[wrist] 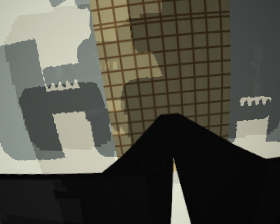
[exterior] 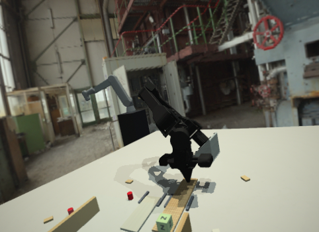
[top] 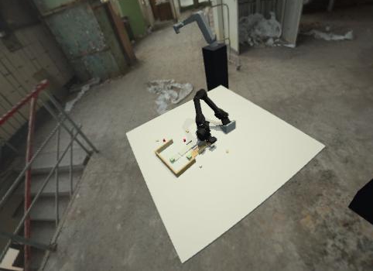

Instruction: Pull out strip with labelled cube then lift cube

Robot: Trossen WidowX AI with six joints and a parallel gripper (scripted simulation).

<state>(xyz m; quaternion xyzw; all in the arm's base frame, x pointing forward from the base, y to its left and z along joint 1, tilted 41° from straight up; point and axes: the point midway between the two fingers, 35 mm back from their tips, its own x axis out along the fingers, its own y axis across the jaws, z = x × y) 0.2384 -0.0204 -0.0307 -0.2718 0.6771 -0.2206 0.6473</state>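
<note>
Right now the tan gridded strip is 100 mm ahead of my gripper tip and 10 mm to the left of it.
</note>
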